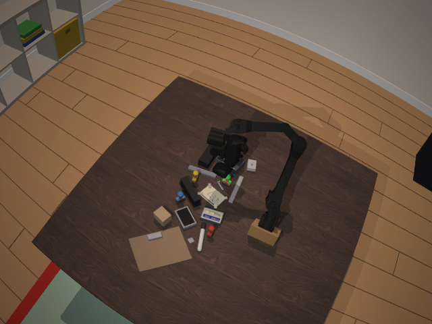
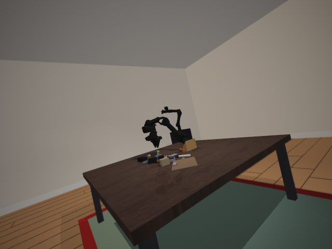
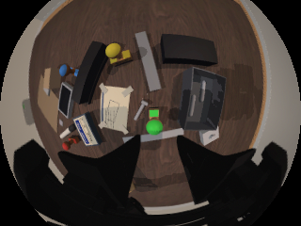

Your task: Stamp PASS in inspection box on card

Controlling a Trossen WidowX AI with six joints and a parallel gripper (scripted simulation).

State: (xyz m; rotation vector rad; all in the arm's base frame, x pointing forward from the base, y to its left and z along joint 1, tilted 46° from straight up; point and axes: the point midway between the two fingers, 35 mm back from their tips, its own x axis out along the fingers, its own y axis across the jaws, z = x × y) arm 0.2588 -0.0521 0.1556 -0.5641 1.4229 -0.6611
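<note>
Right now my gripper tip is 7 cm above the green-knobbed stamp. Also, from my gripper tip: yellow stamp 12 cm ahead, 6 cm to the left, 7 cm below; then cream card 2 cm ahead, 9 cm to the left, 9 cm below; then dark bin 3 cm ahead, 9 cm to the right, 8 cm below.
</note>
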